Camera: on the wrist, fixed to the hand. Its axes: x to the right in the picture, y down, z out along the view.
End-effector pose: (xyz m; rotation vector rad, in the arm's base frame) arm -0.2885 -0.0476 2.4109 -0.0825 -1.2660 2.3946
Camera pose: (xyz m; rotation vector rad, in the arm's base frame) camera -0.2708 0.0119 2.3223 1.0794 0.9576 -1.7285
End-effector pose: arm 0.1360 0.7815 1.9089 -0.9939 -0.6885 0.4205
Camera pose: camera 0.2028 0.7328 1.8391 -1.6802 0.3574 1.6022
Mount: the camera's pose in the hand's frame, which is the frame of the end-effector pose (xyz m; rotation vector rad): -0.0052 0.0356 -0.1020 -0.2693 0.1658 1.5763
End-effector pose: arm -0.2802 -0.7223 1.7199 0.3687 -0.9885 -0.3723
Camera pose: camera -0.1906 -0.6753 1.6816 -0.6483 -0.7912 0.9380
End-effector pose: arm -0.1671 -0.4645 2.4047 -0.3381 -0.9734 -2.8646
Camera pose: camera -0.1744 -0.5549 2.3458 -0.5297 -0.0585 -1.4762
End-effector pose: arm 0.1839 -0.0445 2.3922 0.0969 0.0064 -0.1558
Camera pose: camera 0.1844 0.0012 2.2942 -0.1714 0.1122 1.4262
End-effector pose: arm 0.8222 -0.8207 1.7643 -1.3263 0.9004 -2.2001
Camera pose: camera 0.7347 -0.8105 1.7015 -0.1579 1.5439 -0.9147
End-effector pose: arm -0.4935 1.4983 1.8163 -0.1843 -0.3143 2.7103
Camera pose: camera -0.4845 1.4840 1.7095 0.5260 0.3169 -1.8926
